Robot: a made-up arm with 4 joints.
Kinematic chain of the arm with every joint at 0, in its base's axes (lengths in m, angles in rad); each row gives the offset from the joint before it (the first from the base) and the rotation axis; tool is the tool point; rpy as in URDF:
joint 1: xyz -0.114 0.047 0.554 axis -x
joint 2: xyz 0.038 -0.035 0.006 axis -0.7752 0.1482 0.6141
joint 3: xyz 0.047 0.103 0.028 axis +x
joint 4: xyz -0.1 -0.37 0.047 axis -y
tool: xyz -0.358 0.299 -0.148 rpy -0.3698 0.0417 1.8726
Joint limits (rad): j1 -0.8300..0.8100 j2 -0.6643..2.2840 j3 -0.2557..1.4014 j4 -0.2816..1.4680
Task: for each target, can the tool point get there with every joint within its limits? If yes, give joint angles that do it. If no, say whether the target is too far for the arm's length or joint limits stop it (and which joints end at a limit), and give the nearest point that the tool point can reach.
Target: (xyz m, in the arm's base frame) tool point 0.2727 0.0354 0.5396
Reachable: no: joint limits stop it (at a limit: joint 2, joint 3, joint 4) | nearest point 0.1556 -0.0708 0.4077 | short by 0.206 m
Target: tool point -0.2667 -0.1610 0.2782
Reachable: yes | joints 0.3029 0.9545 0.6578 1.0863
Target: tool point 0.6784 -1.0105 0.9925
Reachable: no: too far | nearest point 0.0385 -0.2885 0.6931 | short by 1.010 m
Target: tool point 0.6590 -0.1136 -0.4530
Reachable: no: too far | nearest point 0.0465 -0.1029 0.2374 | short by 0.923 m
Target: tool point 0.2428 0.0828 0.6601
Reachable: no: joint limits stop it (at a limit: joint 1, joint 2, joint 3) | nearest point 0.1503 -0.0791 0.7138 | short by 0.194 m
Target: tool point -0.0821 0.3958 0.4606
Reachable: yes | joints -0.3962 -0.1951 0.7385 1.1881
